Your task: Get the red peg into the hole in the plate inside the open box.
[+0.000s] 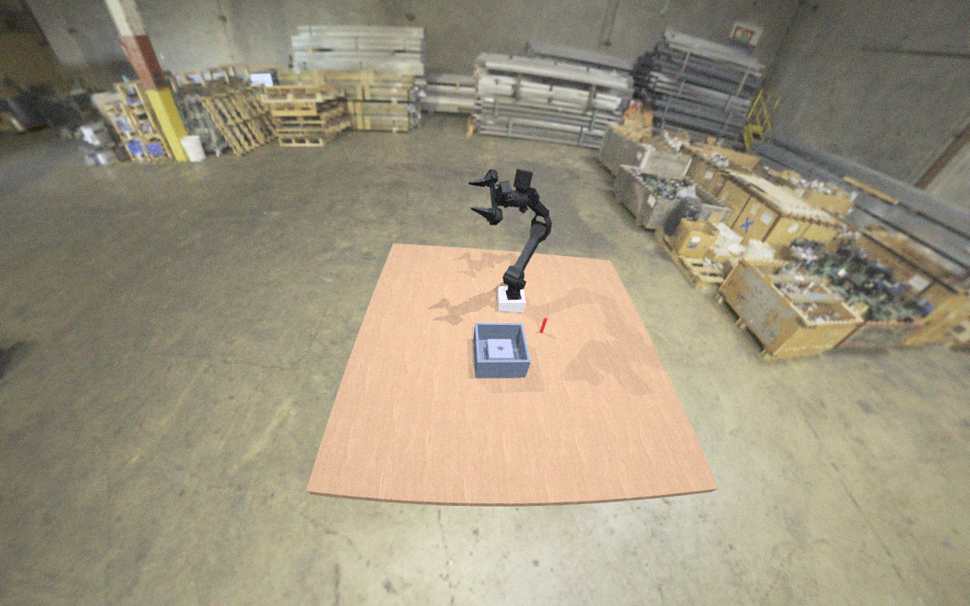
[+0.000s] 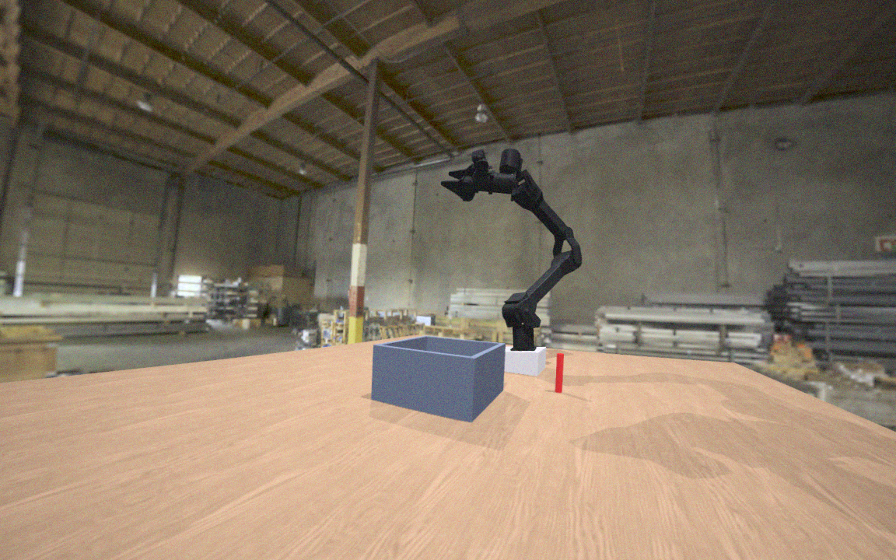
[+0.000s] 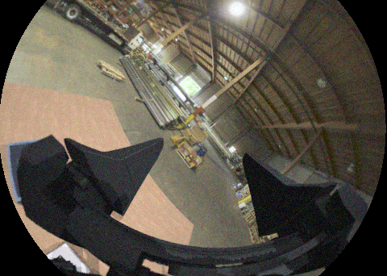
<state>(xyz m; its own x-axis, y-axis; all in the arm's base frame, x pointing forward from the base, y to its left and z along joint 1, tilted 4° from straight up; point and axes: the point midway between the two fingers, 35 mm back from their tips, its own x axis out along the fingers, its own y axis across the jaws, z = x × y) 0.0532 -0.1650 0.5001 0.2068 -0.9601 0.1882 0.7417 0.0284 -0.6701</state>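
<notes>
Now: gripper tip 130 mm short of the red peg, 340 mm to the right of it and 510 mm above it. Also, from my gripper tip: grey plate: 250 mm ahead, 130 mm to the left, 500 mm below; then blue box: 250 mm ahead, 130 mm to the left, 520 mm below.
</notes>
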